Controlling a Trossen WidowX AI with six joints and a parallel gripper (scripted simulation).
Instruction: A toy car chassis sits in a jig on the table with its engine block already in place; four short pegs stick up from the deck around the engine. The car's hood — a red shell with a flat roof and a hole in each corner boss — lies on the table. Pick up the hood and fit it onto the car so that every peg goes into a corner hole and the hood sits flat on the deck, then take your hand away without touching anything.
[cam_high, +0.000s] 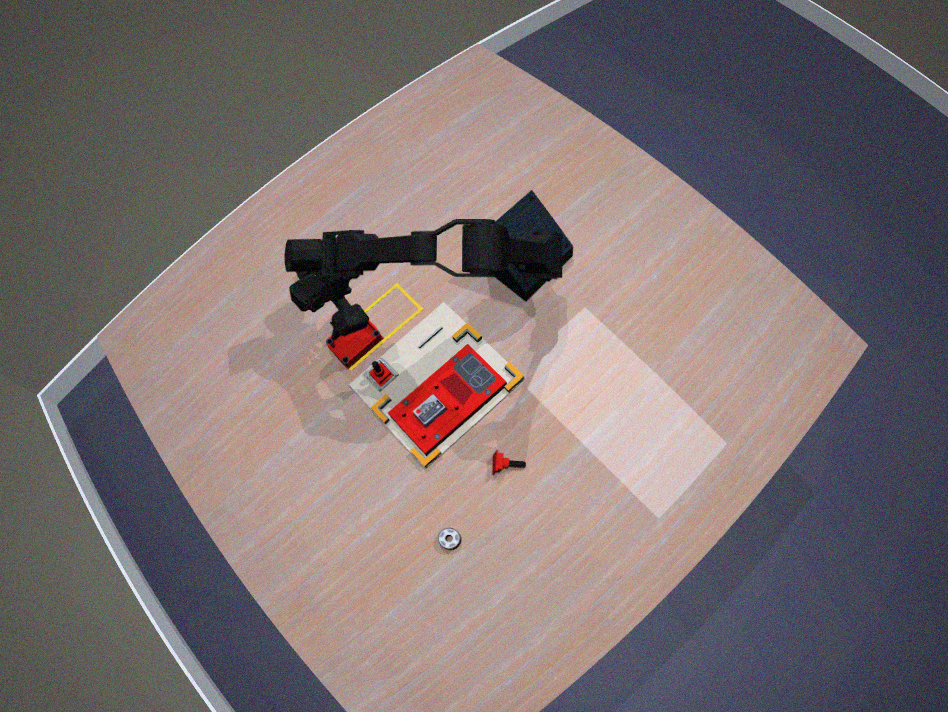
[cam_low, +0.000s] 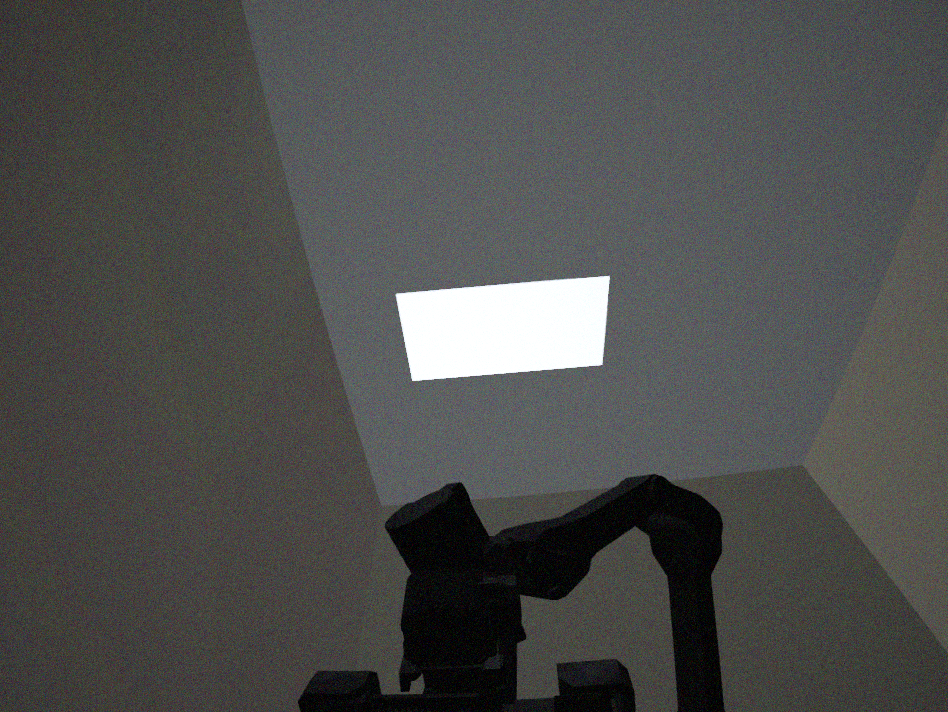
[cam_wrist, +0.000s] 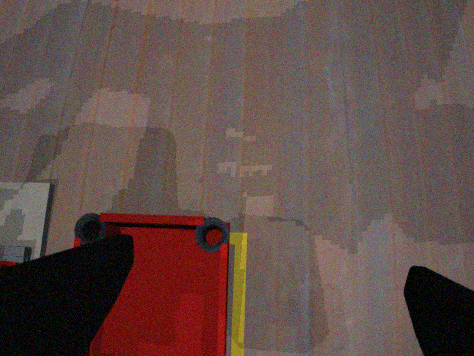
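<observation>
Right now my gripper tip is 60 mm above the red hood, 50 mm to the right of it and 30 mm past it. Also, from my gripper tip: grey engine block (280 mm to the left, 40 mm below, 40 mm behind).
</observation>
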